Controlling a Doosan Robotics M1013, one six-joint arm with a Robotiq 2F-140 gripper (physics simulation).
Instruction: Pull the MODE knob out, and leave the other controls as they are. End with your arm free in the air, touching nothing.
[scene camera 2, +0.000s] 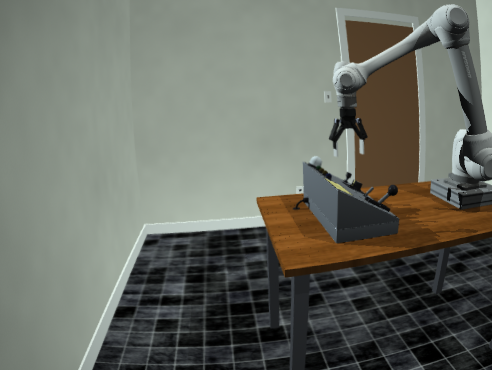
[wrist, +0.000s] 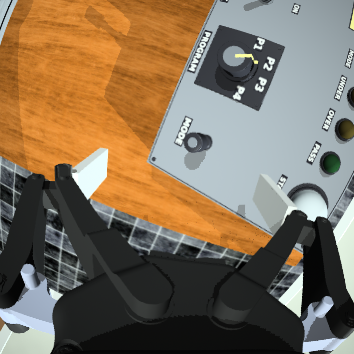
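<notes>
The MODE knob (scene camera 2: 348, 176) (wrist: 194, 142) is a small, dark, round knob with a grey top. It stands up from the sloped grey control panel (scene camera 2: 367, 224) (wrist: 170, 122), near one corner, beside its MODE label. My gripper (scene camera 2: 348, 149) (wrist: 182, 174) is open, with its pale fingertips wide apart and nothing between them. It hangs in the air above the panel, touching nothing. In the wrist view the knob appears beyond the line between the fingertips, a little right of the middle between them.
The PROGRAM knob (scene camera 2: 356, 185) (wrist: 235, 59) is beside the MODE knob. A white dome (scene camera 2: 315, 161) (wrist: 310, 202) shows near the right fingertip in the wrist view. Green (wrist: 330, 163) and amber (wrist: 345, 129) lamps and a ball-topped lever (scene camera 2: 392, 190) are on the panel. The panel stands on the wooden table (scene camera 2: 305, 255) (wrist: 60, 100).
</notes>
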